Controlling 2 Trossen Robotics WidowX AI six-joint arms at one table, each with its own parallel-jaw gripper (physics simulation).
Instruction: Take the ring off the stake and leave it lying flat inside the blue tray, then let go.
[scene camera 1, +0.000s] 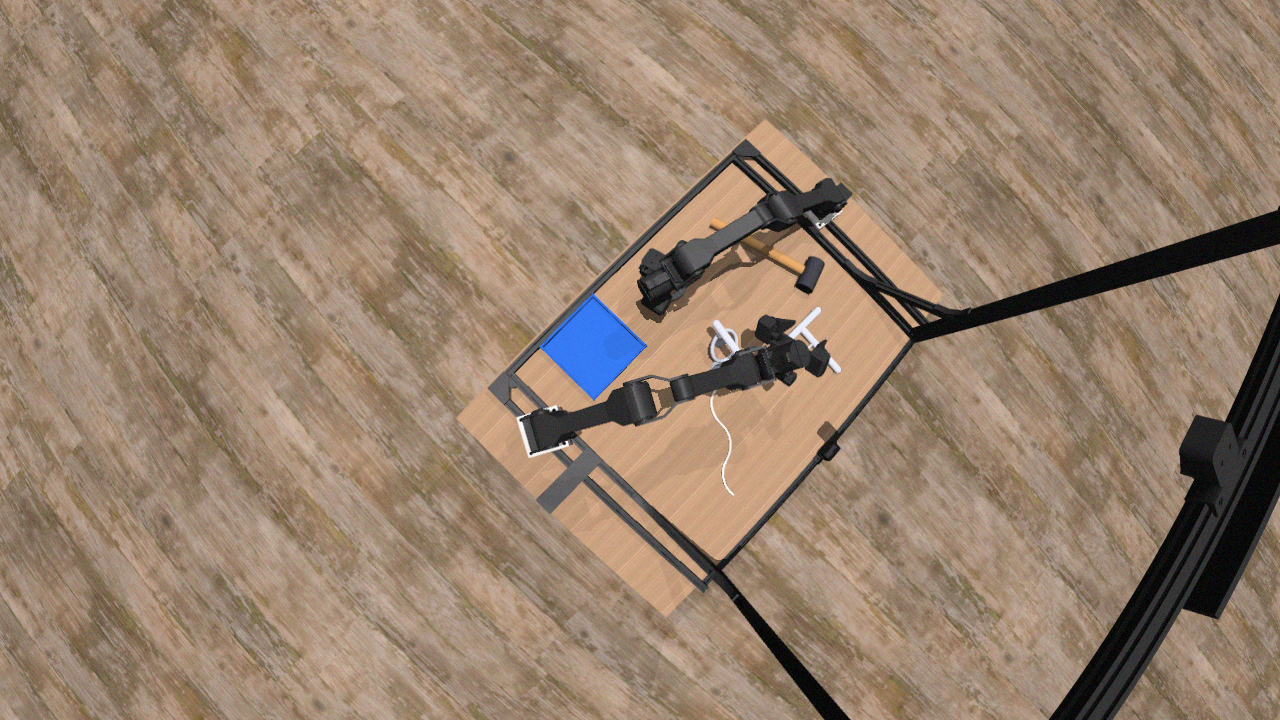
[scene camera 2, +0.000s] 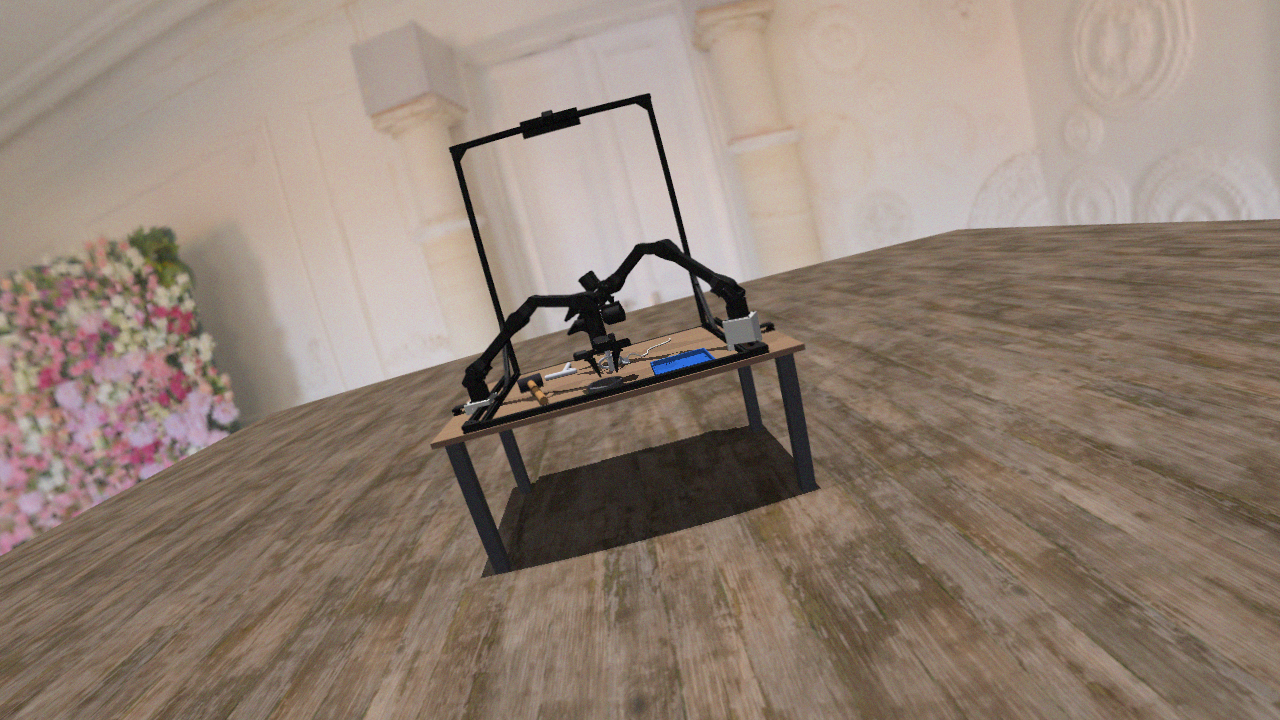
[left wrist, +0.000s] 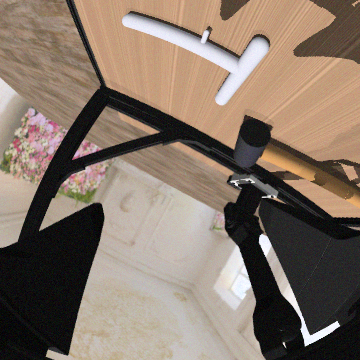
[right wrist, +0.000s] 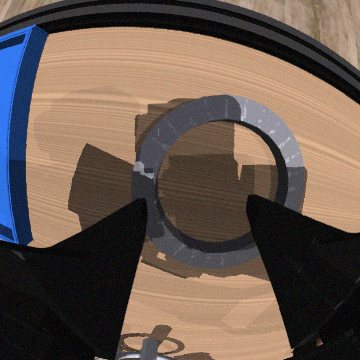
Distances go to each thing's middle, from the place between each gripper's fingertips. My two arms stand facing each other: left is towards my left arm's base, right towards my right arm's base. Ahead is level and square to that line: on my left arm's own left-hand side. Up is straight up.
I see my right gripper 24 cm to the right of the blue tray (scene camera 1: 593, 346), 2 cm above it and 1 cm past it. Round my right hand: white T-shaped piece (left wrist: 239, 68) 39 cm behind, 24 cm to the right, 2 cm below; then hammer (scene camera 1: 809, 274) 30 cm to the right, 10 cm behind, 1 cm below.
I see the white T-shaped piece 7 cm behind my left hand, 8 cm to the right of it and 17 cm below it. From my left hand the other things lie so: hammer 22 cm ahead, 14 cm to the right, 16 cm below; then blue tray 31 cm ahead, 40 cm to the left, 17 cm below.
